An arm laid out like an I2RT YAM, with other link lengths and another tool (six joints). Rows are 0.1 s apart.
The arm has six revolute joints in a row. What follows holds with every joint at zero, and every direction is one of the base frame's.
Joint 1 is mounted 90.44 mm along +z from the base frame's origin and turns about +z.
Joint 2 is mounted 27.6 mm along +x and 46.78 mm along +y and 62.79 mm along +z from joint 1 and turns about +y.
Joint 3 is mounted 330 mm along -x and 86 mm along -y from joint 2 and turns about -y.
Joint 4 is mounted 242.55 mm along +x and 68.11 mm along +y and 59.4 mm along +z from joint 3 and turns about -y.
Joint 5 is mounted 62.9 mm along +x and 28.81 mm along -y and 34.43 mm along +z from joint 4 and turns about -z.
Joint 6 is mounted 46.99 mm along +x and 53.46 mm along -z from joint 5 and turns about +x.
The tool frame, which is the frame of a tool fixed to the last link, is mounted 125 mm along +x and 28 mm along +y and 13 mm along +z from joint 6; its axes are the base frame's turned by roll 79.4, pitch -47.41 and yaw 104.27 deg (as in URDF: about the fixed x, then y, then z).
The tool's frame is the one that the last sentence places.
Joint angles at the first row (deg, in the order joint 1, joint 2, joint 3, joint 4, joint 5, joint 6):
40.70 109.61 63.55 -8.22 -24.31 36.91
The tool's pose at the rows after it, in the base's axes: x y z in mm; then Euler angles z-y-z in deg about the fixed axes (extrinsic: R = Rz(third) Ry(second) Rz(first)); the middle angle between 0 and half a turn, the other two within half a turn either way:
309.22, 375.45, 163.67, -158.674, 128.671, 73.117
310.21, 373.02, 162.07, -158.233, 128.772, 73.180
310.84, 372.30, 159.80, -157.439, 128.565, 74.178
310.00, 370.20, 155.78, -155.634, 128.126, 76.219
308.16, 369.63, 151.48, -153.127, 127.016, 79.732
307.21, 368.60, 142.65, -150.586, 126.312, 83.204
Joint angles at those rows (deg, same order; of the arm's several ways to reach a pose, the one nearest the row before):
40.52 109.17 63.18 -8.10 -24.42 36.83
40.13 109.24 62.93 -8.05 -24.71 36.82
39.65 109.73 62.93 -7.93 -25.80 36.35
38.82 110.42 62.59 -7.70 -27.95 35.63
37.76 111.67 62.59 -7.60 -31.50 34.17
36.71 113.63 62.83 -7.77 -34.76 32.38

